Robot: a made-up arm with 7 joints. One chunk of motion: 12 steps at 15 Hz.
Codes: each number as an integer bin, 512 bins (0 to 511) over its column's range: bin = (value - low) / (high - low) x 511, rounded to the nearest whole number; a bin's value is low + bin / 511 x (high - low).
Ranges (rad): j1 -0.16..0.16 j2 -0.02..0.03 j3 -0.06..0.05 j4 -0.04..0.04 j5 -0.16..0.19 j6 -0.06..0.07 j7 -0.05..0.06
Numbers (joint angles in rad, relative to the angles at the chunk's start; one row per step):
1: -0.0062 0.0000 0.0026 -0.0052 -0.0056 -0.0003 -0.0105
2: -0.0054 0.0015 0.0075 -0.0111 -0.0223 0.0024 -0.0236
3: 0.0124 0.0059 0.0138 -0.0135 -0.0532 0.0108 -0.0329
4: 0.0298 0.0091 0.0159 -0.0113 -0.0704 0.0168 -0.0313
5: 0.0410 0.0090 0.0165 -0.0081 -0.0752 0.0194 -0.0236
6: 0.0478 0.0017 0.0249 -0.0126 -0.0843 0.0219 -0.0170
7: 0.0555 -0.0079 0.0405 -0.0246 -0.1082 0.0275 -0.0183
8: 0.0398 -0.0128 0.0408 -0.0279 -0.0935 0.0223 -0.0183
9: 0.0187 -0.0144 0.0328 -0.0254 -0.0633 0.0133 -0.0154
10: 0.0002 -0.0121 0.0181 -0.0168 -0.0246 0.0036 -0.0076
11: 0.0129 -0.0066 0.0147 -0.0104 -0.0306 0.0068 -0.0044
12: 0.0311 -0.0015 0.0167 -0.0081 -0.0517 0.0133 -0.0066
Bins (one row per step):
1: 246 204 291 222 225 235 183
2: 247 220 314 185 201 245 123
3: 275 265 343 169 156 278 79
4: 303 297 353 183 131 302 87
5: 321 296 355 204 124 312 123
6: 332 222 394 175 111 322 153
7: 344 124 467 98 76 344 147
8: 319 74 468 77 97 324 147
9: 285 57 431 93 141 288 161
10: 256 81 363 148 198 250 197
11: 276 137 347 189 189 263 212
12: 305 189 356 204 158 288 202

